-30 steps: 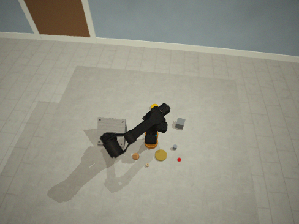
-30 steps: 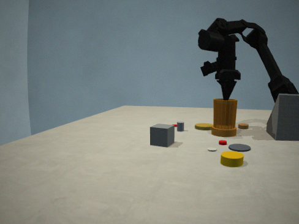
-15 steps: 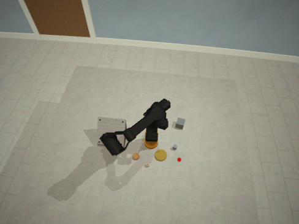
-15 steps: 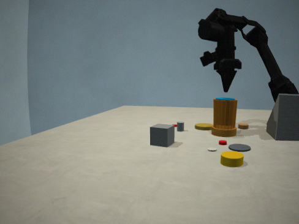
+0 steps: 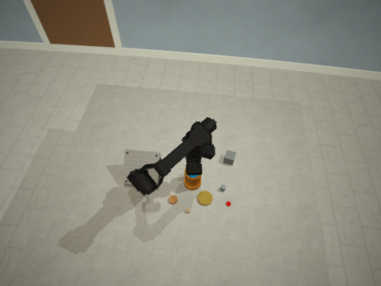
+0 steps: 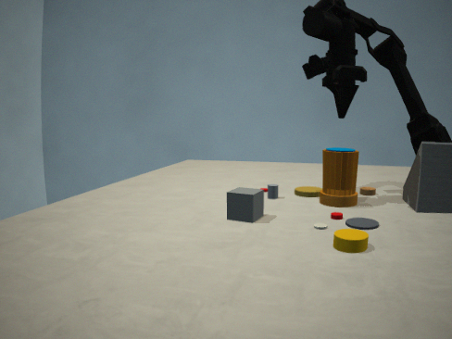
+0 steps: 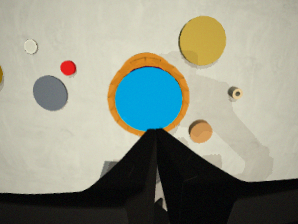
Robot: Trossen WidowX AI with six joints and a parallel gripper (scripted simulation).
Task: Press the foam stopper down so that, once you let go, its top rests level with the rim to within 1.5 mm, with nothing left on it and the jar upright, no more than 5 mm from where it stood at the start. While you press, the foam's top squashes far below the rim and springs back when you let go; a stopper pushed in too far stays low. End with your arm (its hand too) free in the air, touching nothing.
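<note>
Now: the blue foam stopper 11 cm below my hand. The rest, counted from my hand: red disc (2 cm ahead, 12 cm to the left, 21 cm below); brown disc (9 cm behind, 10 cm to the right, 21 cm below); mustard disc (6 cm ahead, 8 cm to the right, 21 cm below).
</note>
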